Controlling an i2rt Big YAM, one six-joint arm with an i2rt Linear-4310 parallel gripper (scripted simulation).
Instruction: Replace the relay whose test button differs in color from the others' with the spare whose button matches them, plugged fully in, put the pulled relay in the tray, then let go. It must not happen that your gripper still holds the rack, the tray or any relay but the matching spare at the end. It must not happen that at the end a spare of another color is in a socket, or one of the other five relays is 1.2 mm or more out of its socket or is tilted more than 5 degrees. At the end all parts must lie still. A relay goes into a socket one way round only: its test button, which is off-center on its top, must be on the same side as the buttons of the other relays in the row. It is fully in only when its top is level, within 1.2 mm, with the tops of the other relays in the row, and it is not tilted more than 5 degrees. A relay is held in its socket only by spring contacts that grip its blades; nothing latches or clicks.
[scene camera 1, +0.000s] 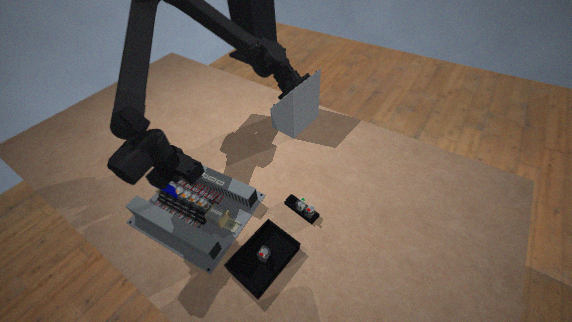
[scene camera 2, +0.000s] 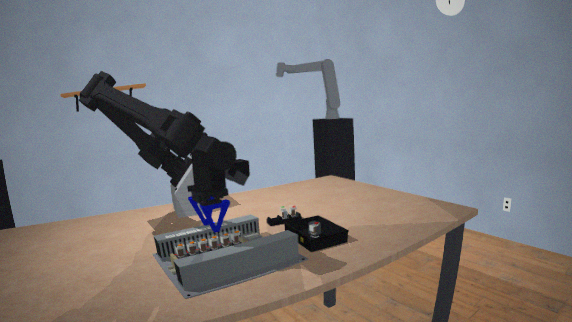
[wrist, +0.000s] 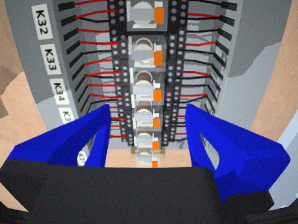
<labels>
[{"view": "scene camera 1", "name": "black tray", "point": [245, 263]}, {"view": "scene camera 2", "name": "my gripper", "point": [211, 228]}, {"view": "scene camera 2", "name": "black tray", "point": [336, 235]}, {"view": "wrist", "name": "my gripper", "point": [148, 111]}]
</labels>
